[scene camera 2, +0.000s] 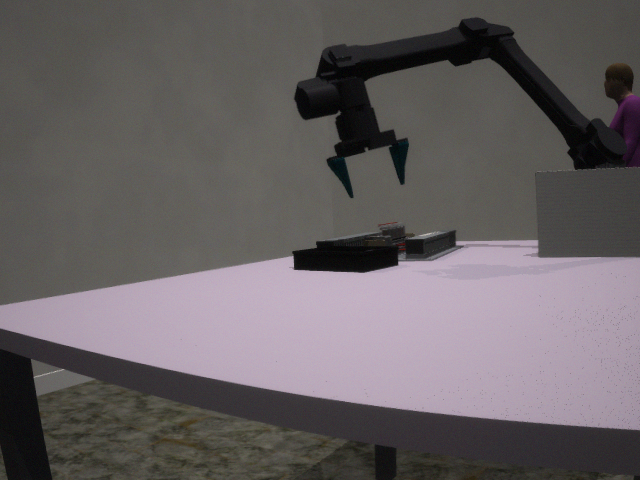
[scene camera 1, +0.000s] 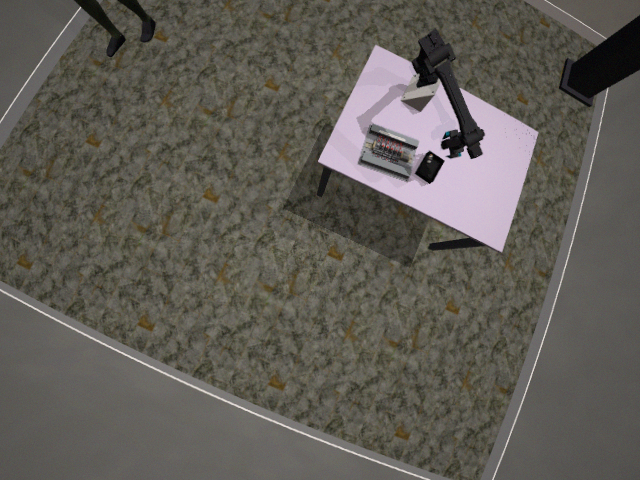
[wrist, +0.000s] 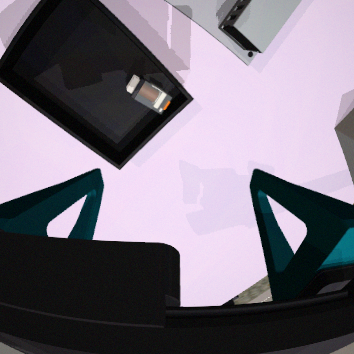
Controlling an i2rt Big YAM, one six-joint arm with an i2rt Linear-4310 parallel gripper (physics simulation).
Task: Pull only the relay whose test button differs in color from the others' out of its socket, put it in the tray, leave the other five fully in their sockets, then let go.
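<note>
My gripper is open and empty, its teal fingers wide apart, above the table and beside the tray. A relay with an orange button at one end lies on its side in the black tray, near one corner. It touches neither finger; the tray's wall hides it in scene camera 2's view. The other relays stand in a row on the grey panel. Their button colors and exact seating are too small to tell.
Grey slotted ducts run along the panel's sides. The tray stands close to the panel on the pink table. The arm's grey base block stands behind them. A person is beyond the table.
</note>
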